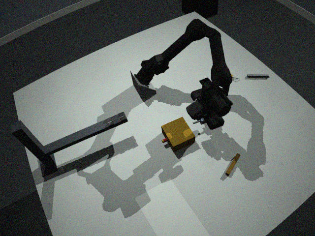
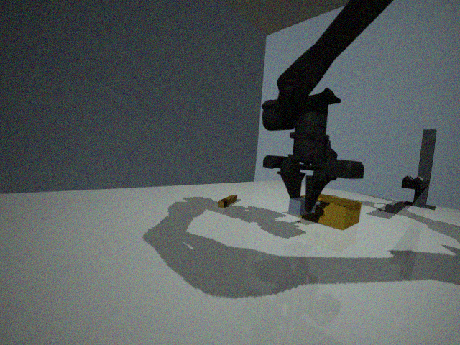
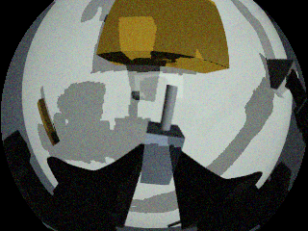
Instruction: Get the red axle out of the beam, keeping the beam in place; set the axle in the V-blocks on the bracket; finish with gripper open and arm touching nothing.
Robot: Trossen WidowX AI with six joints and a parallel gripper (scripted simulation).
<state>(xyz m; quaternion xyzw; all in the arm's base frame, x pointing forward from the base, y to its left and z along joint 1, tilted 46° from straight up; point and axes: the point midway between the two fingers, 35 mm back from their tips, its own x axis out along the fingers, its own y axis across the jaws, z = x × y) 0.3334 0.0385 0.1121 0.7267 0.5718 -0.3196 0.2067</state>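
The yellow beam lies 13 cm to the right of my gripper tip, 2 cm behind it and 1 cm below it. Round my gripper tip: grey bar 42 cm to the left, 6 cm behind, 3 cm below.
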